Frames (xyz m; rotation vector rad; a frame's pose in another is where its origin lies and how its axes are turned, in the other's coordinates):
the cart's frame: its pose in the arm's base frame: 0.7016 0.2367 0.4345 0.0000 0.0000 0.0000
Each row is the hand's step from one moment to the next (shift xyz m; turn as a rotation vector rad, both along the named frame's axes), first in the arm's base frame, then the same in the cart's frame.
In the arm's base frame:
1: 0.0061 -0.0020 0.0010 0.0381 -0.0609 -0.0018
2: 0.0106 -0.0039 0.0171 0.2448 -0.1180 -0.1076
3: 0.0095 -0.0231 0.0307 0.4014 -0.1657 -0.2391
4: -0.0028 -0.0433 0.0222 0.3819 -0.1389 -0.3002
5: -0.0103 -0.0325 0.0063 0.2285 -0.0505 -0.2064
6: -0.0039 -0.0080 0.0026 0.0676 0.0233 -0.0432
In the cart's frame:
1: 0.0061 -0.0020 0.0010 0.0381 -0.0609 -0.0018
2: 0.0106 -0.0039 0.0171 0.2448 -0.1180 -0.1076
3: 0.0095 -0.0231 0.0307 0.4014 -0.1657 -0.2391
4: -0.0028 -0.0433 0.0222 0.3819 -0.1389 -0.3002
5: -0.0103 -0.0325 0.0063 0.2285 -0.0505 -0.2064
6: -0.0039 -0.0080 0.0026 0.0676 0.0233 -0.0432

